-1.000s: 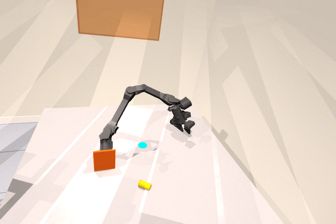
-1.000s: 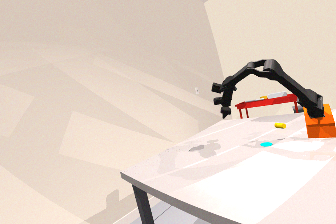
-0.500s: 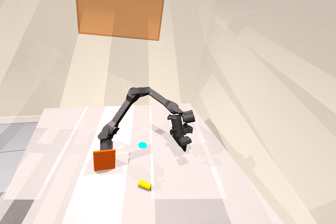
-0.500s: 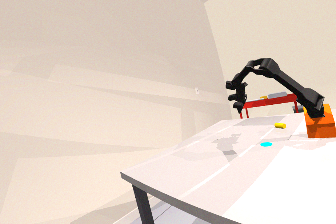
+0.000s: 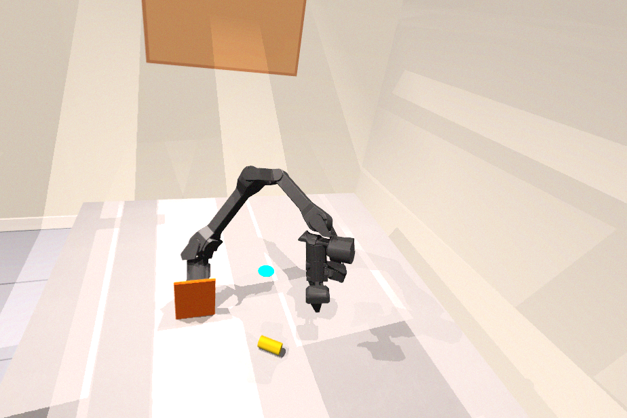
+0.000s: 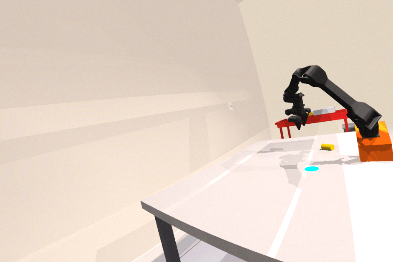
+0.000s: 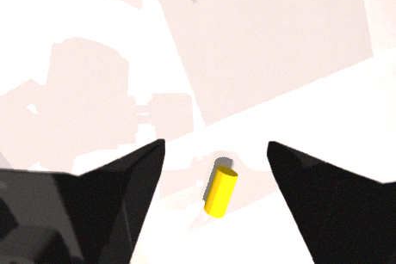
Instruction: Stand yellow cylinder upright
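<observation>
My gripper tip is now 130 mm past the yellow cylinder, 130 mm above it and 10 mm to the left of it. From my gripper tip the other things lie so: cyan circle (300 mm to the left, 150 mm below, 70 mm behind).
</observation>
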